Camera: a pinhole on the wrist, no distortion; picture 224 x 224 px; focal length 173.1 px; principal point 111.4 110.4 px. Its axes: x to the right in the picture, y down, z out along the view. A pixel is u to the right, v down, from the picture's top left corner.
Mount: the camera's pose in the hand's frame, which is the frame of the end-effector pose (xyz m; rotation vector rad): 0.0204 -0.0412 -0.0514 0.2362 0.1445 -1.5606
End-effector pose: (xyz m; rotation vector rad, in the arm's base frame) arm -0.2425 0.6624 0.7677 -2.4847 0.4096 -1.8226
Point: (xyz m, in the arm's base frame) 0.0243 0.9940 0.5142
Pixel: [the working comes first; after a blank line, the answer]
In the camera's frame: 0.1920 -0.2372 0.4118

192 11
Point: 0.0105 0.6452 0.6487
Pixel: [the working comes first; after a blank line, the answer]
In the camera's frame: -0.1094 -0.0381 0.3146

51 89
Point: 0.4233 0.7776 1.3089
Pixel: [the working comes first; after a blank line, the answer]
In the camera's frame: 0.1732 0.6722 0.5130

outside the picture
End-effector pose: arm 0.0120 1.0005 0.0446 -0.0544 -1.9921 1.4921
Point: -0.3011 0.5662 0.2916
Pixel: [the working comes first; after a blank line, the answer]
In the camera's frame: 0.0894 0.2032 0.5691

139 172
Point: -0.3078 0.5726 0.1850
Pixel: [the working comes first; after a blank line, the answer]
In the camera's frame: -0.0091 0.1621 0.5616

109 160
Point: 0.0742 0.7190 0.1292
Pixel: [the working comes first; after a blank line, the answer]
In the camera's frame: 0.0886 -0.1266 0.2830

166 33
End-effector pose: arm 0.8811 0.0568 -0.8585 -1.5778 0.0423 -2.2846
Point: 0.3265 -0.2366 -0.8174
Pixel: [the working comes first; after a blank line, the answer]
In the camera's frame: -0.0280 0.2496 -0.5275

behind the camera
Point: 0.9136 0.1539 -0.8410
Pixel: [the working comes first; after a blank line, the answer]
In the camera's frame: 0.0176 -0.0385 0.1149

138 52
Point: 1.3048 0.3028 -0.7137
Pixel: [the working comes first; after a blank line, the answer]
In the camera's frame: -0.0282 -0.0660 0.5491

103 90
